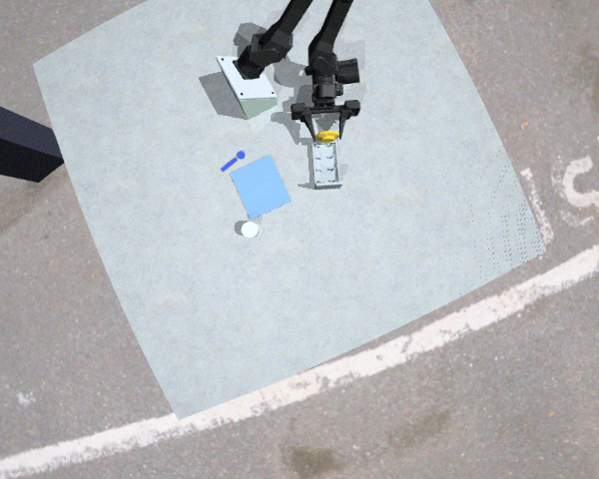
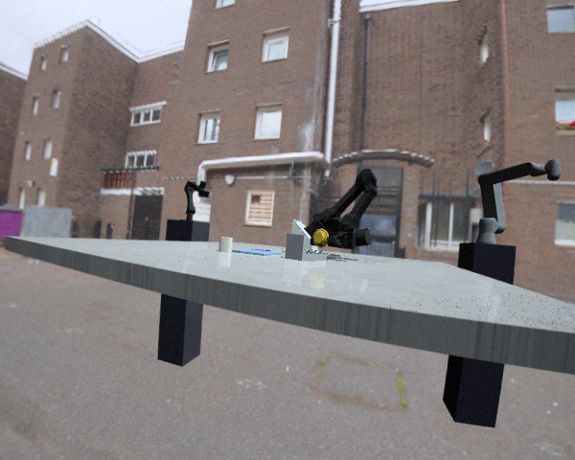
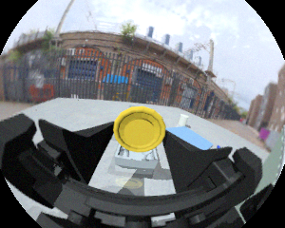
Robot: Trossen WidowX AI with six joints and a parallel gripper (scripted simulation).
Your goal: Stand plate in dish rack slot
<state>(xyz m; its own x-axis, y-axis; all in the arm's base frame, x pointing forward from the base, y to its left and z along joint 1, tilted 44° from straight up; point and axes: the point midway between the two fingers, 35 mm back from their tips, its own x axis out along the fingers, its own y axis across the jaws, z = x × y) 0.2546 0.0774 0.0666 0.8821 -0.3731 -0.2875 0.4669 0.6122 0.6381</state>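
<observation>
Right now my gripper tip is 50 mm short of the grey dish rack, 30 mm to the left of it and 50 mm above it. Also, from my gripper tip: blue utensil (110 mm behind, 240 mm to the right, 70 mm below); plate (10 mm behind); mat (220 mm to the right, 70 mm below).
</observation>
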